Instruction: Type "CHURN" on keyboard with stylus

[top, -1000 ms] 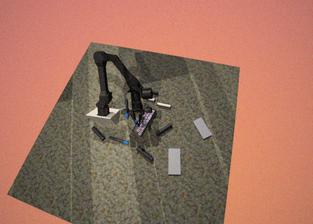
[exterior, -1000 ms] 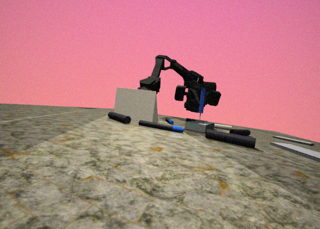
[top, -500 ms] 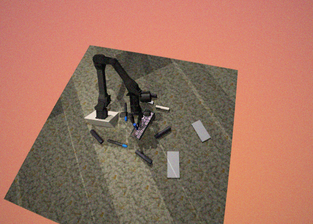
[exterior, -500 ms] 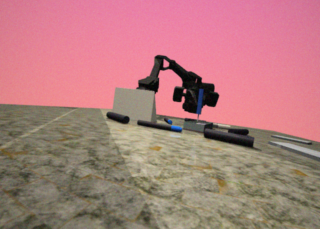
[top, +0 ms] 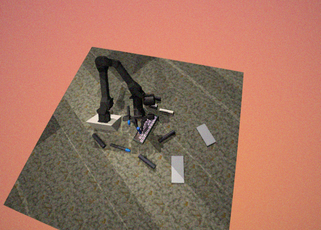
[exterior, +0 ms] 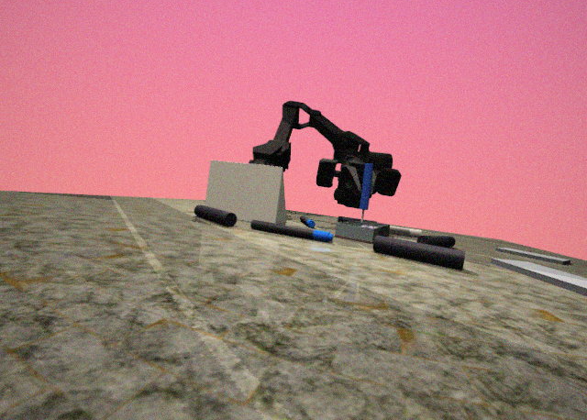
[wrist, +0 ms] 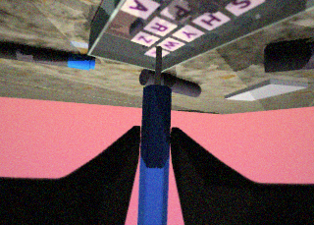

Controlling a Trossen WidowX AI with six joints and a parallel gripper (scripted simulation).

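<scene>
My gripper tip is now 14 cm short of the white cylinder, 18 cm to the right of it and 8 cm above it. From my gripper tip the other things lie so: grey block (4 cm ahead, 22 cm to the left, 8 cm below); then blue stylus (1 cm below).
</scene>
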